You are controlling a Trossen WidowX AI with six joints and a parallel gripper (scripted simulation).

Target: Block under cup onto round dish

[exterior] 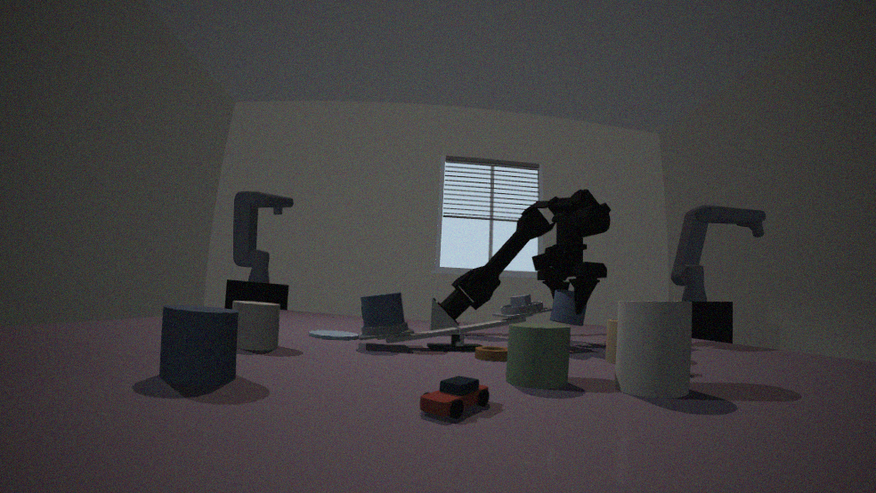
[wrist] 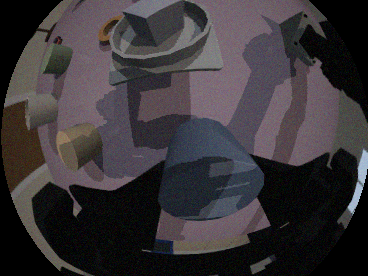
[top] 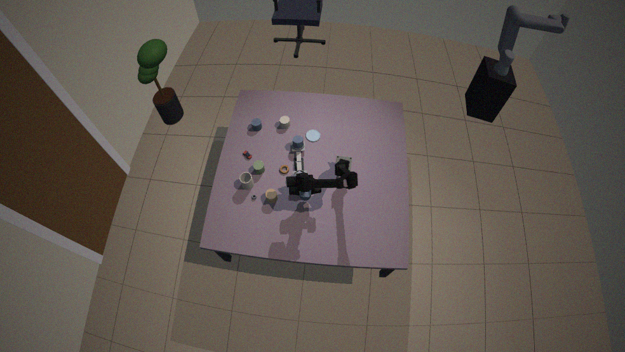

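My gripper tip is 480 mm to the left of the round pale-blue dish, 60 mm short of it and 60 mm above it. Round my gripper tip: pale cup (390 mm ahead, 30 mm below, 10 mm to the right); green cylinder (330 mm ahead, 130 mm to the right, 30 mm below); orange cylinder (210 mm ahead, 30 mm to the left, 30 mm below).
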